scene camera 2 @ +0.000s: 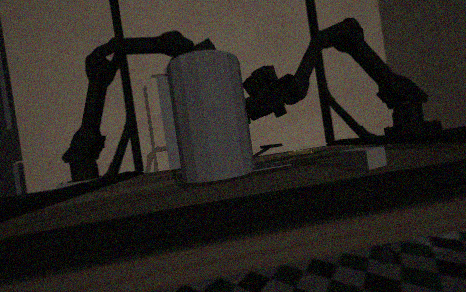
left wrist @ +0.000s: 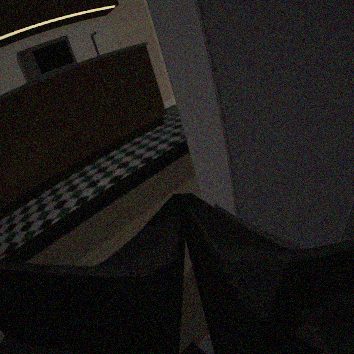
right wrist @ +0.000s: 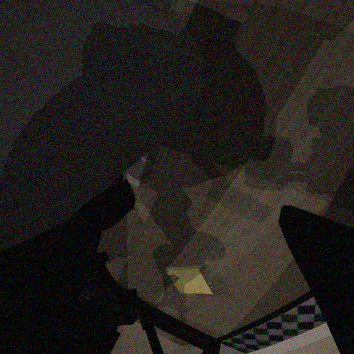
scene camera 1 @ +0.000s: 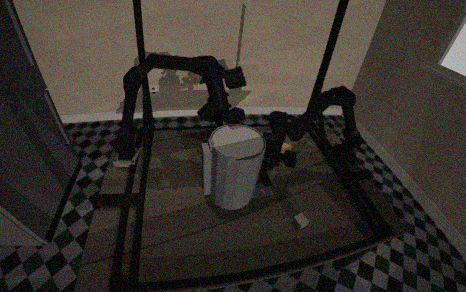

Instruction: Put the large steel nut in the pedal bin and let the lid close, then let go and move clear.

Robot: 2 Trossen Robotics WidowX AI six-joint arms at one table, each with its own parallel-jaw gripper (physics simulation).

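Places are measured from the left arm's base along level axes (x ahead, y left, z up), in metres.
Pixels of known places: left gripper, fingertip midpoint: [scene camera 2: 248, 106] [left wrist: 181, 202] [scene camera 1: 261, 173]; right gripper, fingertip midpoint: [right wrist: 192, 217]; left arm's base, origin of the base link: [scene camera 2: 409, 124] [scene camera 1: 346, 150]; right arm's base, origin of the base link: [scene camera 2: 85, 179] [scene camera 1: 126, 154].
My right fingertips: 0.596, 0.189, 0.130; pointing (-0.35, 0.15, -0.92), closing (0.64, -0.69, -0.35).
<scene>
Ahead of a thing's pixels: the offset from my right fingertips to its top centre, as dx, dy, dz. "spot": to the spot under its first point.
The pedal bin @(-0.043, +0.128, +0.076) [scene camera 1: 237, 175] [scene camera 2: 212, 117] is a tall grey-white cylinder standing upright on the table; it also fills the right of the left wrist view [left wrist: 295, 120]. Its lid @(-0.043, +0.128, +0.074) [scene camera 1: 240, 146] lies flat across the top and looks closed. My left gripper [scene camera 1: 267, 181] [left wrist: 181, 202] is shut and empty, low beside the bin's right side in scene camera 1, and partly behind the bin in scene camera 2. My right gripper [scene camera 1: 220, 121] [right wrist: 192, 217] is open and empty, just behind the bin's top. The steel nut does not show. The pedal cannot be made out.
A small white block @(-0.308, +0.227, -0.149) [scene camera 1: 301, 220] [scene camera 2: 376, 157] lies to the right of the bin. A yellow piece @(-0.262, -0.179, -0.166) [scene camera 1: 286, 147] [right wrist: 192, 280] lies behind the left gripper. A narrow upright box @(spot: +0.039, +0.184, -0.018) [scene camera 1: 206, 170] runs down the bin's left side. Dark frame posts [scene camera 1: 330, 47] stand around the table.
</scene>
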